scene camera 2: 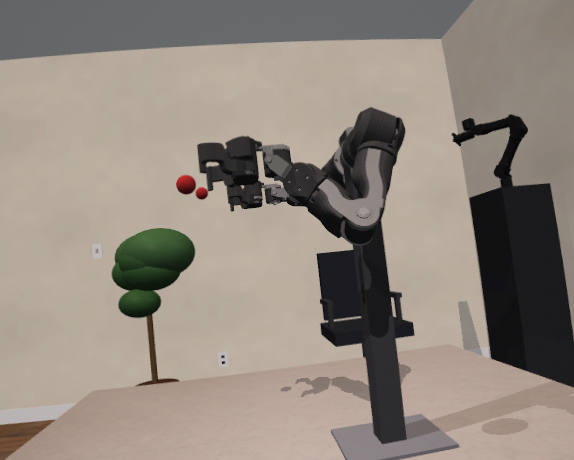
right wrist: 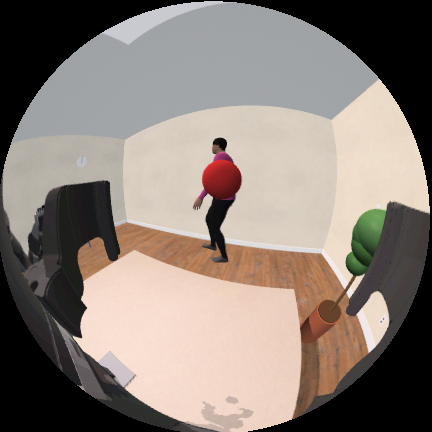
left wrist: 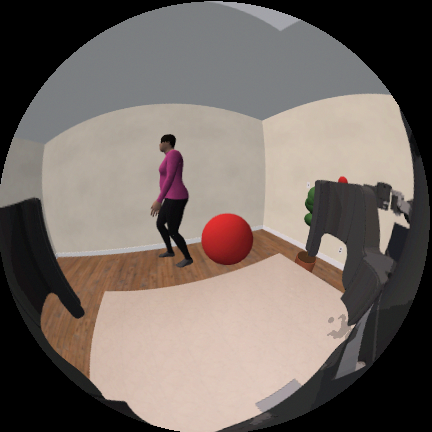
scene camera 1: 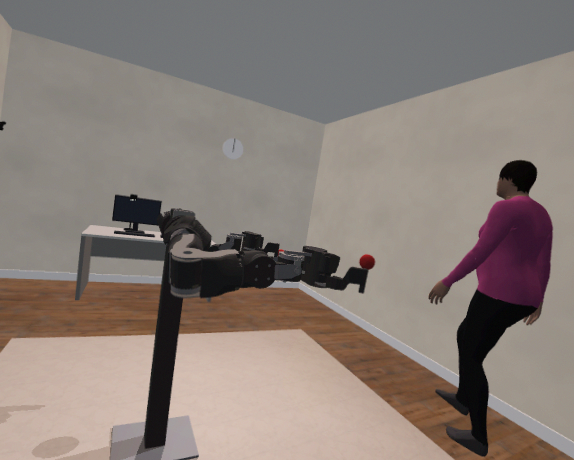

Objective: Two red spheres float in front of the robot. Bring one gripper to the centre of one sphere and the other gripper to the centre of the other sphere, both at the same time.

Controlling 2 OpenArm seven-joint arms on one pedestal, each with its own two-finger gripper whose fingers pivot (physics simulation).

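Two red spheres float before the arms. The left gripper [scene camera 1: 272, 248] [scene camera 2: 206, 179] [left wrist: 194, 283] is open and empty. One sphere [scene camera 1: 281, 250] [scene camera 2: 186, 184] [left wrist: 227, 239] is ahead of its fingertips, apart from them in scene camera 2, and mostly hidden by the right arm in scene camera 1. The right gripper [scene camera 1: 363, 281] [scene camera 2: 231, 203] [right wrist: 233, 285] is open and empty. The other sphere [scene camera 1: 367, 261] [scene camera 2: 201, 193] [left wrist: 342, 179] [right wrist: 221, 179] is ahead of it and a little above its fingertips; the left wrist view shows it partly hidden behind a finger.
A person in a magenta top [scene camera 1: 515, 250] [left wrist: 173, 175] [right wrist: 218, 225] is beyond the spheres. The pedestal [scene camera 1: 162, 370] [scene camera 2: 386, 405] stands behind the grippers. A desk [scene camera 1: 97, 231], a plant [scene camera 2: 155, 255] and another black arm [scene camera 2: 511, 150] on a cabinet [scene camera 2: 530, 260] also show.
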